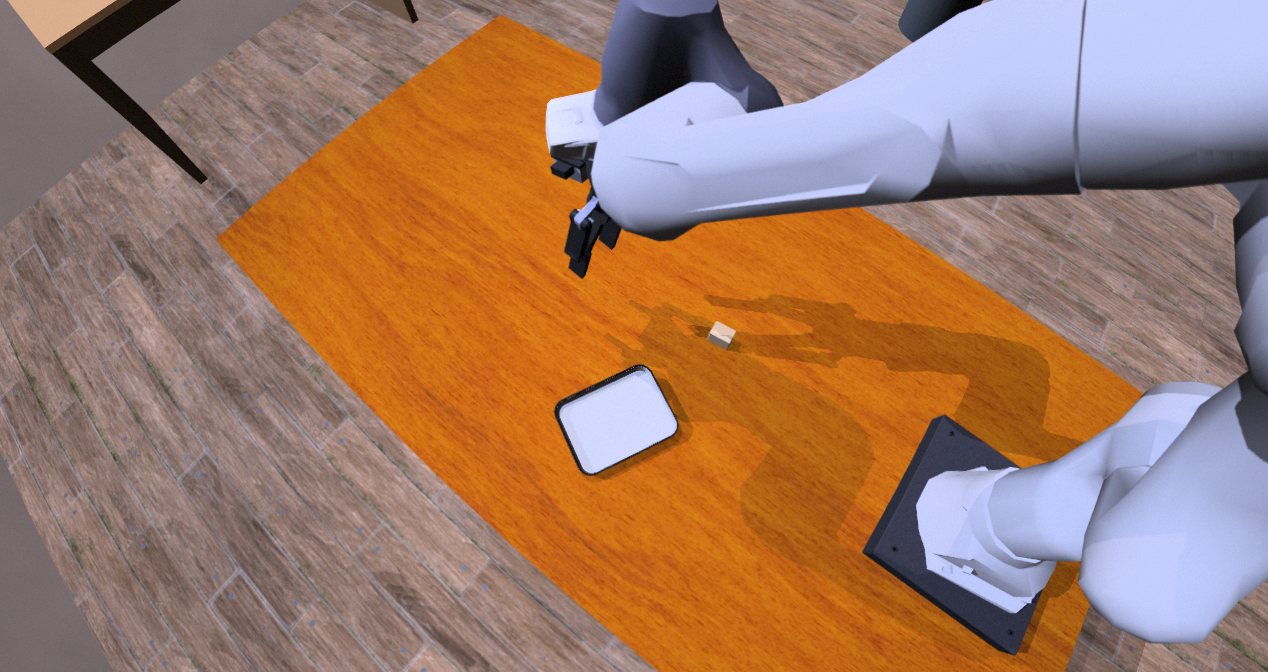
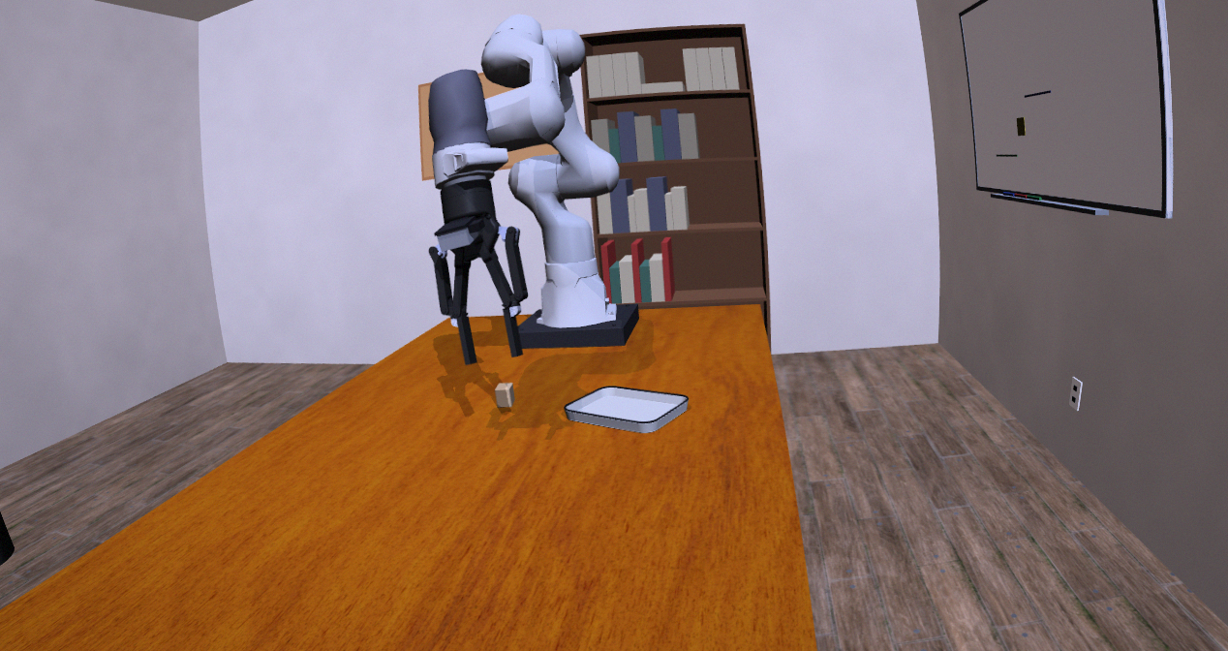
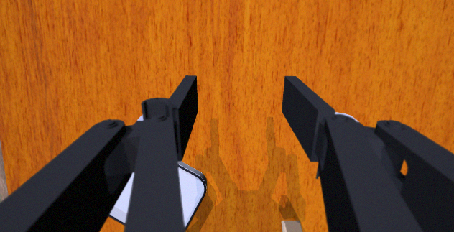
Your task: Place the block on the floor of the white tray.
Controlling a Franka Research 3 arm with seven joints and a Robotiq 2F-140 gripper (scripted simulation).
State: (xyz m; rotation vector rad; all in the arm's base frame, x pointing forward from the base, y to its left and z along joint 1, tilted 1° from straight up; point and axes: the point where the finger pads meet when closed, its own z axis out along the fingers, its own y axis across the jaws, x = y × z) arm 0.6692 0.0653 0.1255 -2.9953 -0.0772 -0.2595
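The block is 21 cm behind my hand, 7 cm to the right of it and 15 cm below it. From my hand the other things lie so: white tray: 16 cm behind, 15 cm to the left, 16 cm below.
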